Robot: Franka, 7 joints.
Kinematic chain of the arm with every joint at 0, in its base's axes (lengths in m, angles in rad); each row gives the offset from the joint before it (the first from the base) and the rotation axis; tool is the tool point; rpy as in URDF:
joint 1: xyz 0 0 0.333 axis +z
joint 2: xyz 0 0 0 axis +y
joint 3: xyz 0 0 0.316 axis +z
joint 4: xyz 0.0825 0 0 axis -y
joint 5: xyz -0.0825 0 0.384 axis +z
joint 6: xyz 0 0 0 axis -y
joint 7: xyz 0.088 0 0 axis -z
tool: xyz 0 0 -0.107 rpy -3.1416 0 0
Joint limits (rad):
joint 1: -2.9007..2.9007
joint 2: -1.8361..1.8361
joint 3: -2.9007..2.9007
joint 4: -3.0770..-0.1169
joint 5: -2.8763..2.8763
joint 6: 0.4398..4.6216
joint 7: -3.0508..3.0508
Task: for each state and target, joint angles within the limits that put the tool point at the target. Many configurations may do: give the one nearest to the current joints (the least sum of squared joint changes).
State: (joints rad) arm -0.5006 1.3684 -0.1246 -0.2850 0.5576 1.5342 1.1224
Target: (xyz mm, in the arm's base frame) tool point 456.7 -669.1 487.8
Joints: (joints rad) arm -0.9657 1.1450 -0.2370 -0.2440 0.5329 1.8380 1.1224
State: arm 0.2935 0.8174 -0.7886 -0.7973 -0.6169 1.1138 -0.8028
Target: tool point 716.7 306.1 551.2
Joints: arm 0.6983 1.0013 -0.6231 -0.5011 -0.6447 1.7086 -0.8028
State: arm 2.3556 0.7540 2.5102 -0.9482 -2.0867 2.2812 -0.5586
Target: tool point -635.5 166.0 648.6
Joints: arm 1.8516 1.2725 1.9813 -1.5760 -1.9962 2.1379 -0.5586
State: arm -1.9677 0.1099 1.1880 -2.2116 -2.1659 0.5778 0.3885
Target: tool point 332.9 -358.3 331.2
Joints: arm -1.7023 0.5036 1.1913 -2.4008 -2.1624 0.7994 0.3885
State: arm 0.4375 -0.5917 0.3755 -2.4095 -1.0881 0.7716 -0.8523
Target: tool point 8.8 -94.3 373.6
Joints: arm -0.3905 -0.9049 -0.2673 -3.0770 -0.5483 0.4398 -0.8523
